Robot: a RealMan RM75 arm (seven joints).
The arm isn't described. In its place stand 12 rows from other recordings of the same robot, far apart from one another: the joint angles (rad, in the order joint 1, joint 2, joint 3, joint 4, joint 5, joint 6, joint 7), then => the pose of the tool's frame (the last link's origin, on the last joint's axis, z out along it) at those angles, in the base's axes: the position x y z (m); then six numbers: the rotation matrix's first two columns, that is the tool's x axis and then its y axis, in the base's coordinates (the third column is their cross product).
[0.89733 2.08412 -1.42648 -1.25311 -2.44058 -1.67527 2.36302] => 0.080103 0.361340 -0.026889 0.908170 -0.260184 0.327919 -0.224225 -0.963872 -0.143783
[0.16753 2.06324 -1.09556 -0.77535 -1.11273 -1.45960 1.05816] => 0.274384 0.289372 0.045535 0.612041 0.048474 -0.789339 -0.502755 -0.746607 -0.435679
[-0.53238 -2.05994 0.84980 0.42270 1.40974 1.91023 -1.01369] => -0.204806 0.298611 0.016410 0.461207 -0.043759 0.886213 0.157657 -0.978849 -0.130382
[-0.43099 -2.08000 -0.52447 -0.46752 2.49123 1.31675 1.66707] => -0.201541 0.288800 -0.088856 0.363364 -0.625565 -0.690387 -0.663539 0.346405 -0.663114
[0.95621 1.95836 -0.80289 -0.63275 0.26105 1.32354 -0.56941] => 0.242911 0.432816 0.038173 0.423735 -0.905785 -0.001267 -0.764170 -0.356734 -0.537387
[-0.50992 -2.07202 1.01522 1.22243 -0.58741 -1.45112 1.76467] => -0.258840 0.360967 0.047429 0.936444 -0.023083 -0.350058 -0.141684 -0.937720 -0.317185
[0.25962 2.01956 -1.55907 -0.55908 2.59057 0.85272 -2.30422] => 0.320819 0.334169 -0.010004 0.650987 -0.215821 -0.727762 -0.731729 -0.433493 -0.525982
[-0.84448 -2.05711 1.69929 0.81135 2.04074 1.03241 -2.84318] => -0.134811 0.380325 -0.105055 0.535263 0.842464 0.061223 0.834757 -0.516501 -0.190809
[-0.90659 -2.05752 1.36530 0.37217 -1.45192 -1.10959 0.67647] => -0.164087 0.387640 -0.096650 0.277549 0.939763 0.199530 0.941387 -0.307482 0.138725
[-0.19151 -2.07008 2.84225 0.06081 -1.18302 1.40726 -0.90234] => -0.378700 0.221815 -0.014909 0.140953 0.134874 0.980786 0.983643 -0.131313 -0.123305
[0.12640 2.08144 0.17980 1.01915 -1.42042 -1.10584 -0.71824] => 0.243793 0.197529 -0.135162 0.634465 -0.301578 -0.711691 -0.764590 -0.109807 -0.635094
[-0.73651 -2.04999 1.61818 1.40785 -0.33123 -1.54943 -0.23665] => -0.135542 0.373620 -0.004816 0.441630 0.894903 0.064128 0.661733 -0.276627 -0.696840
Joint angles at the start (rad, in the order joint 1, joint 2, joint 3, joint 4, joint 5, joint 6, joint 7): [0.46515 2.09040 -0.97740 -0.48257 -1.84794 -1.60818 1.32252]
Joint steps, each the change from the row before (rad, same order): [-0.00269 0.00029 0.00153 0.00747 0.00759 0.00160 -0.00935]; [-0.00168 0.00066 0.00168 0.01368 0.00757 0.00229 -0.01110]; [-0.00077 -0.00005 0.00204 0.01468 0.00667 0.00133 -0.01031]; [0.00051 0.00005 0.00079 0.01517 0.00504 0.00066 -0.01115]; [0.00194 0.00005 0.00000 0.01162 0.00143 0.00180 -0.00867]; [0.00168 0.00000 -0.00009 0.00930 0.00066 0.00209 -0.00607]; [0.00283 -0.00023 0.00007 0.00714 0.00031 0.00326 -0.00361]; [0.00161 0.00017 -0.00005 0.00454 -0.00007 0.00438 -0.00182]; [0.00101 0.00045 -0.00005 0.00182 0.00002 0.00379 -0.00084]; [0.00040 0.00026 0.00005 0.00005 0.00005 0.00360 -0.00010]
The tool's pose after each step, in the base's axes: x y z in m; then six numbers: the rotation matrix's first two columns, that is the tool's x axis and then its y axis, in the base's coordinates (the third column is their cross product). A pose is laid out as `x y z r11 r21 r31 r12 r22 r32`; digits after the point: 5 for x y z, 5 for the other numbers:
0.26101 0.27216 -0.05658 0.74763 -0.44428 -0.49362 -0.44244 -0.88752 0.12869
0.26182 0.27071 -0.05796 0.74105 -0.44626 -0.50169 -0.44629 -0.88561 0.12854
0.26263 0.26928 -0.05919 0.73445 -0.44901 -0.50890 -0.45026 -0.88344 0.12964
0.26313 0.26773 -0.06072 0.72965 -0.45076 -0.51422 -0.45183 -0.88225 0.13225
0.26340 0.26677 -0.06217 0.72832 -0.45133 -0.51560 -0.45170 -0.88204 0.13402
0.26368 0.26603 -0.06338 0.72732 -0.45256 -0.51594 -0.45236 -0.88148 0.13551
0.26372 0.26606 -0.06429 0.72718 -0.45335 -0.51545 -0.45314 -0.88106 0.13565
0.26394 0.26618 -0.06510 0.72718 -0.45463 -0.51432 -0.45516 -0.88019 0.13450
0.26402 0.26647 -0.06565 0.72753 -0.45495 -0.51354 -0.45651 -0.87977 0.13265
0.26418 0.26691 -0.06589 0.72813 -0.45481 -0.51281 -0.45787 -0.87948 0.12990

